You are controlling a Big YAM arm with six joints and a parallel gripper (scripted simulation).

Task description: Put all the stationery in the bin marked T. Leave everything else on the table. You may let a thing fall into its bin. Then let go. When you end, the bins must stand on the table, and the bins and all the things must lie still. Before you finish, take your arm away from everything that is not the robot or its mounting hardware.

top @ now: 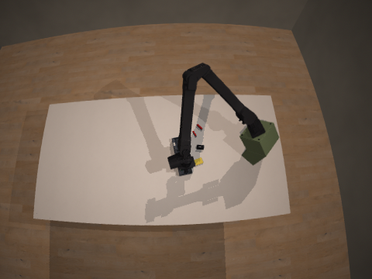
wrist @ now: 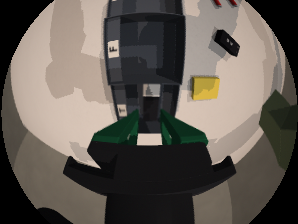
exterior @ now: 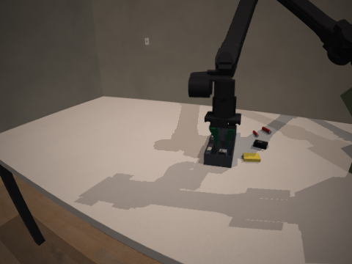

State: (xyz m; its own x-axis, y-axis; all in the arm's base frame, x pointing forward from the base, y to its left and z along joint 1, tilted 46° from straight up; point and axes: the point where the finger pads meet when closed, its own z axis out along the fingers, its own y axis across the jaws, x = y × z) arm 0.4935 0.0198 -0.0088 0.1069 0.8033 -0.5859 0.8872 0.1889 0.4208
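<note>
Right now my hand is 40 mm above the black item. Also, from my hand: three joined bins: 80 mm to the right, 30 mm below; yellow block: 100 mm behind, 50 mm below, 10 mm to the right.
</note>
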